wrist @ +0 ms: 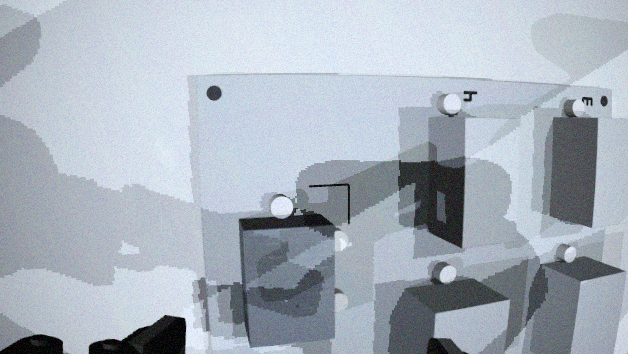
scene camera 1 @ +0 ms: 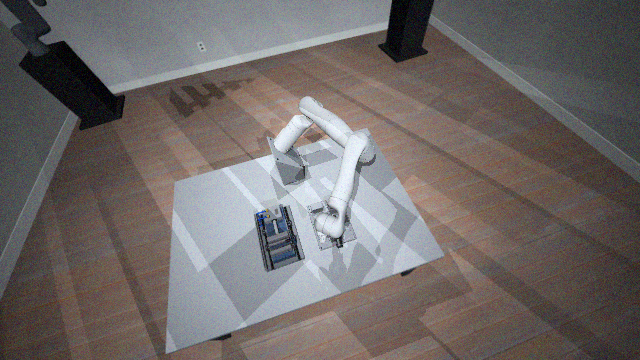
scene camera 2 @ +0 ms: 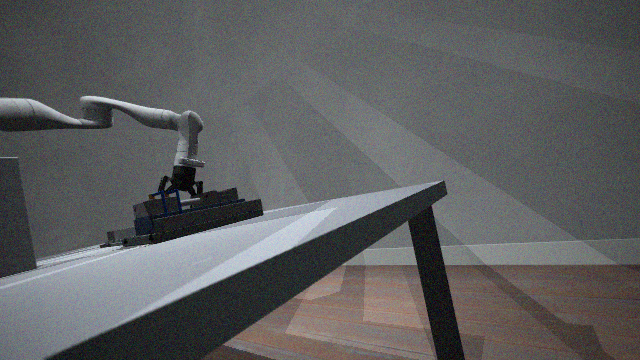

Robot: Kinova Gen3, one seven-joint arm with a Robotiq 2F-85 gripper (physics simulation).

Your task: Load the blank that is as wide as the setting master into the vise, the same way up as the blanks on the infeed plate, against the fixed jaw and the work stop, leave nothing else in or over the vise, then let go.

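Frame: origin at the arm's base, x ahead, y left, z up, level; metres.
Seen in the pictures: arm's base at its link origin: (scene camera 1: 280, 147).
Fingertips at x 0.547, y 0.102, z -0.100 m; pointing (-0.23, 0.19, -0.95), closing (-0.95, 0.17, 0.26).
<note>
Pixels of each thing's top centre, then the offset from my fingertips to it. "spot": a spot on its surface instead. Level surfaces: height alone.
- infeed plate at its top centre: (wrist: 445, 255) (scene camera 1: 330, 221) 0.095 m back, 0.001 m left, 0.071 m down
- grey block with a mottled face, top centre: (wrist: 291, 288) 0.005 m back, 0.008 m right, 0.047 m down
- vise at its top centre: (scene camera 2: 193, 193) (scene camera 1: 274, 229) 0.123 m back, 0.275 m right, 0.020 m up
- blue frame with yellow parts, surface spot: (scene camera 2: 179, 201) spot: 0.205 m back, 0.339 m right, 0.000 m up
- table at its surface level: 0.080 m down
My gripper (scene camera 2: 181, 192) (wrist: 306, 342) is open and empty, above the infeed plate (scene camera 1: 352, 235) (wrist: 300, 100); its fingertips are partly cut off in the wrist view and hidden behind the vise in scene camera 2. Between the fingers in the wrist view is a grey block with a mottled face (wrist: 290, 285), perhaps the setting master, beside white pins and a black corner mark. Several blanks (wrist: 447, 195) (wrist: 572, 170) (wrist: 472, 325) (wrist: 600, 310) stand to the right, at pins. The vise (scene camera 1: 266, 250) (scene camera 2: 210, 220) stands beside the plate. Whether it holds a blank is too small to tell.
A blue frame with yellow parts (scene camera 1: 262, 215) (scene camera 2: 179, 201) is at one end of the vise. The arm's base stand (scene camera 1: 289, 167) stands on the table (scene camera 1: 215, 305) (scene camera 2: 280, 250) behind the vise and plate. The arm covers part of the plate in scene camera 1.
</note>
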